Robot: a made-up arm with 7 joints.
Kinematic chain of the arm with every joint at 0, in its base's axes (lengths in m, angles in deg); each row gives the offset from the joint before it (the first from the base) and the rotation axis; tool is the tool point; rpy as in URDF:
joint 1: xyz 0 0 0.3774 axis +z
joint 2: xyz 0 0 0 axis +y
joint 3: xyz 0 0 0.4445 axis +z
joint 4: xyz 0.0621 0 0 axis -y
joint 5: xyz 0.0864 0 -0.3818 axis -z
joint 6: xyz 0 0 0 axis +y
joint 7: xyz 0.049 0 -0.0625 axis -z
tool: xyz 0 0 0 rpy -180 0 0
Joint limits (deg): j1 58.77..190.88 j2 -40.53..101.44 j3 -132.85..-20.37 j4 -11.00..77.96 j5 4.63..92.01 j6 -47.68..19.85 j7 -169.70..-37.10
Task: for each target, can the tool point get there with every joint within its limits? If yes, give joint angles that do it. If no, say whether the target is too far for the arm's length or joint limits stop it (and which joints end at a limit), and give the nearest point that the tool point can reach.
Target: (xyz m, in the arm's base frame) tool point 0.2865 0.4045 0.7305
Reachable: yes | joints 149.39 -28.17 -72.16 59.86 33.68 0.78 -111.85
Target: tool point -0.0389 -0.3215 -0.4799
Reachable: no: joint limits stop it (at a limit: joint 1, joint 2, joint 3, joint 5, joint 6) | nearest point 0.1836 -0.0035 -0.0718 | short by 0.563 m
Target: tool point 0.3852 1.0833 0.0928
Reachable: no: too far | nearest point 0.2334 0.6564 0.2050 | short by 0.467 m
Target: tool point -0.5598 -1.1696 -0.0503
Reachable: no: too far | nearest point -0.0352 -0.6671 0.4721 | short by 0.895 m
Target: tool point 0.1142 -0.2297 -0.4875
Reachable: no: joint limits stop it (at a limit: joint 1, joint 2, joint 3, joint 5, joint 6) | nearest point 0.2201 0.0339 -0.1146 | short by 0.469 m
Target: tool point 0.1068 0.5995 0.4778
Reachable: yes | joints 132.68 70.71 -78.70 65.21 65.47 -33.57 -146.64
